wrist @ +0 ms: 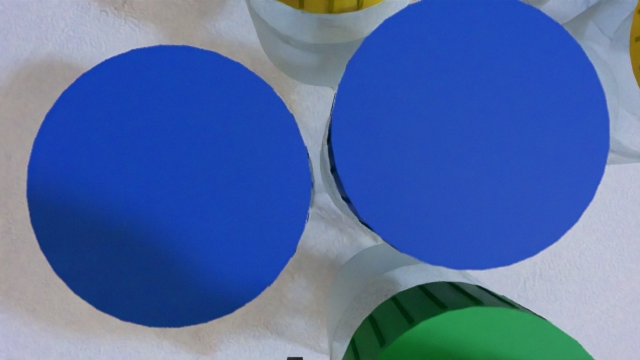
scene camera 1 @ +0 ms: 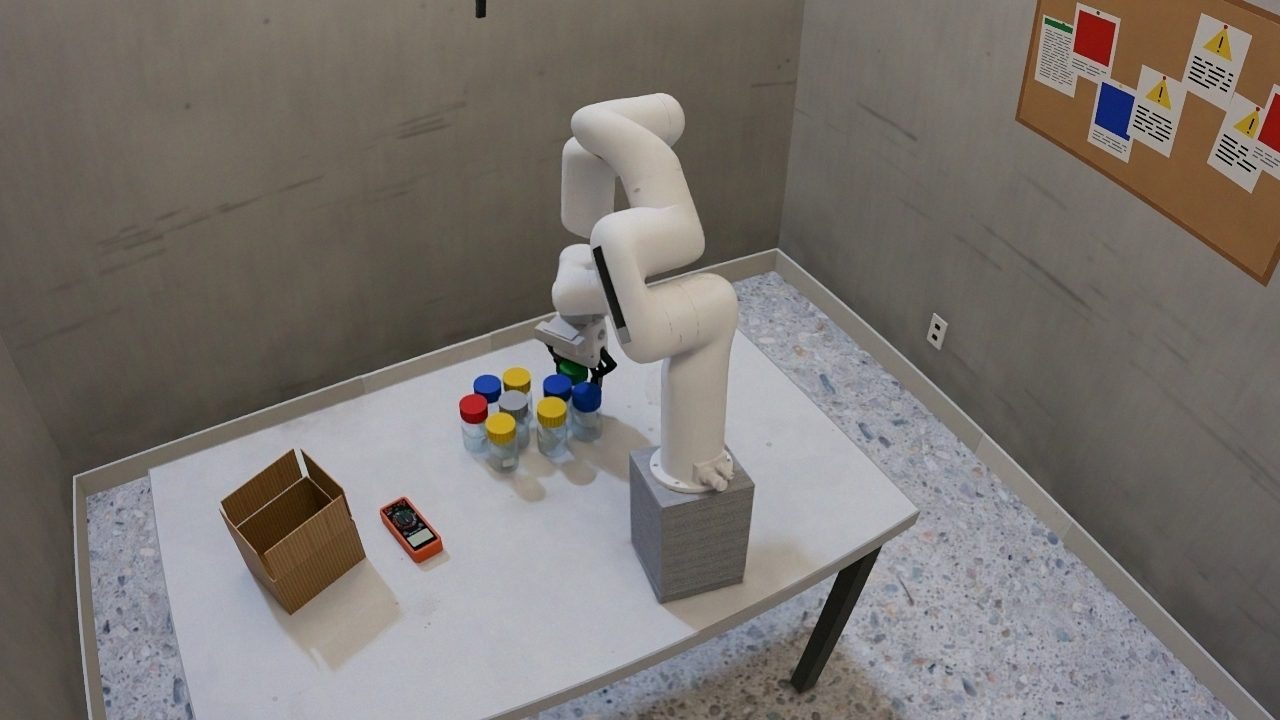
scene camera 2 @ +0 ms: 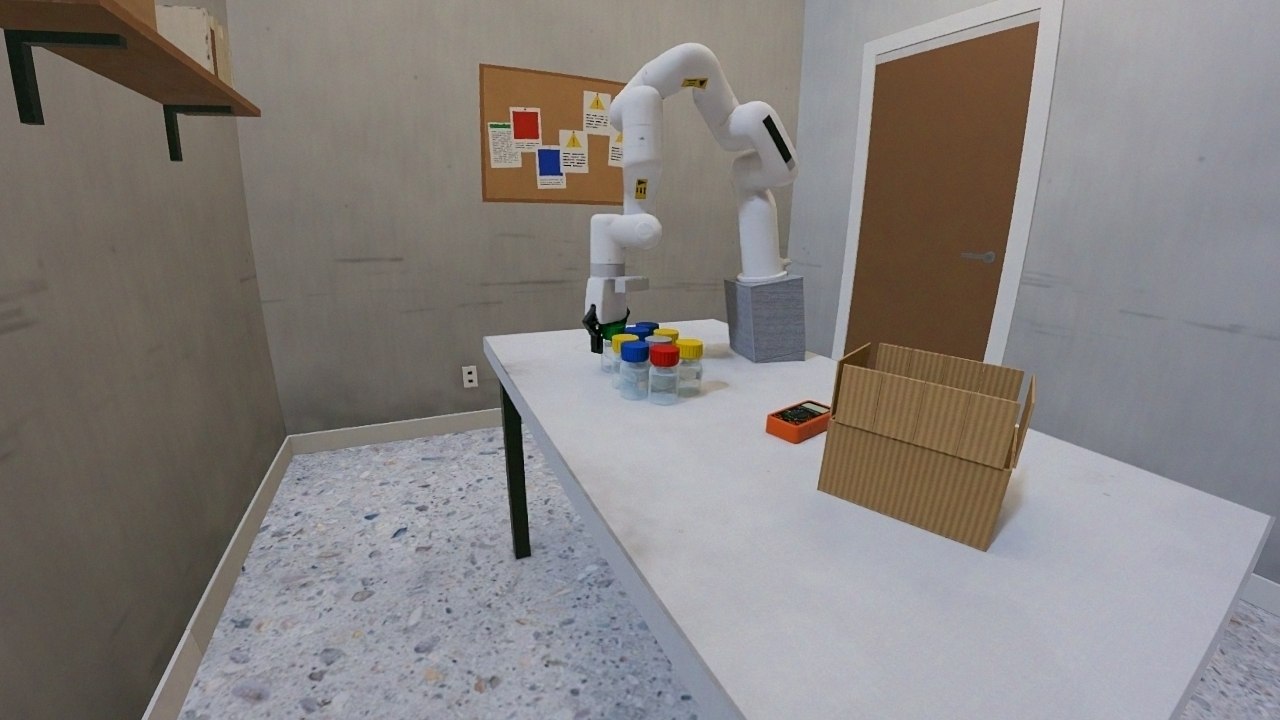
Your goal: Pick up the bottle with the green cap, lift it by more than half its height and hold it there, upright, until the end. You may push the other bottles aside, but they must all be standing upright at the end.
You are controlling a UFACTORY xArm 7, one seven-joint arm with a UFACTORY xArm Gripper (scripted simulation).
Scene:
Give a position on a green-capped bottle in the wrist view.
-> At 379, 296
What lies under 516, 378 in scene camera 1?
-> A yellow-capped bottle.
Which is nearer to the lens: the cardboard box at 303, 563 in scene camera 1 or the grey-capped bottle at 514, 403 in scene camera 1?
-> The cardboard box.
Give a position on a yellow-capped bottle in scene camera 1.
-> At 552, 437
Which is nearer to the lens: the cardboard box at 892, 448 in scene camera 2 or the yellow-capped bottle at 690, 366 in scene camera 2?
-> The cardboard box.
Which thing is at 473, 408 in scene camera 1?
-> A red-capped bottle.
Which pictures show the red-capped bottle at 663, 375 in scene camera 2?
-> Scene camera 1 and scene camera 2 only.

